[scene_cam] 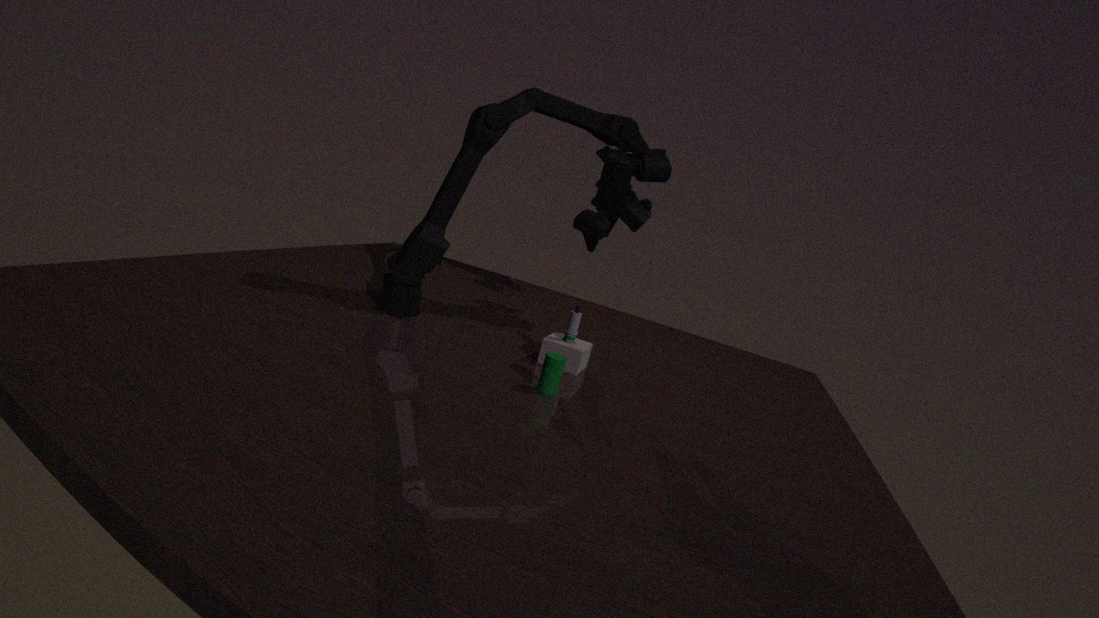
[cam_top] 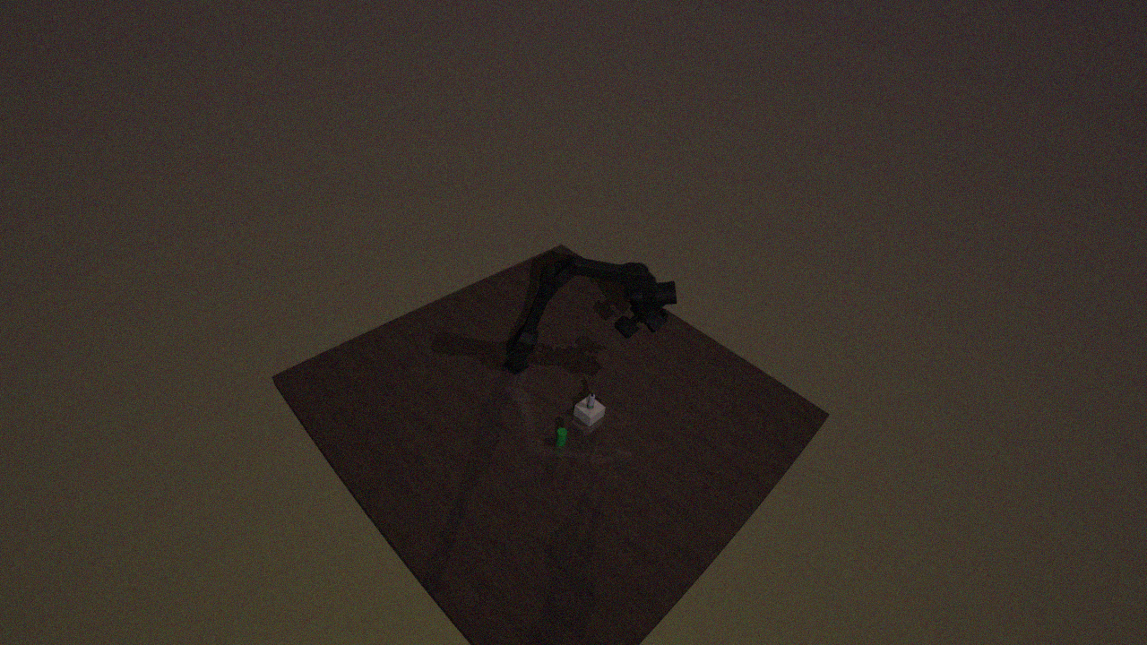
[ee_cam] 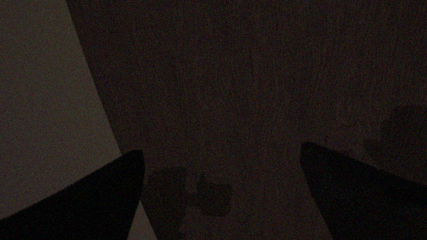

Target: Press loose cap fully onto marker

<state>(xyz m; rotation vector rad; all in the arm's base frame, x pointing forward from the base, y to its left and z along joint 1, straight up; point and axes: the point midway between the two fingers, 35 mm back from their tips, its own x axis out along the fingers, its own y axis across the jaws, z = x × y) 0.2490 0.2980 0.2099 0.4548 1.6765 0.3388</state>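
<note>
Right now the green cap is 80 mm ahead of my gripper tip, 420 mm to the right of it and 150 mm below it. From my gripper tip the other things lie so: white holder block (60 mm ahead, 290 mm to the right, 160 mm below).
</note>
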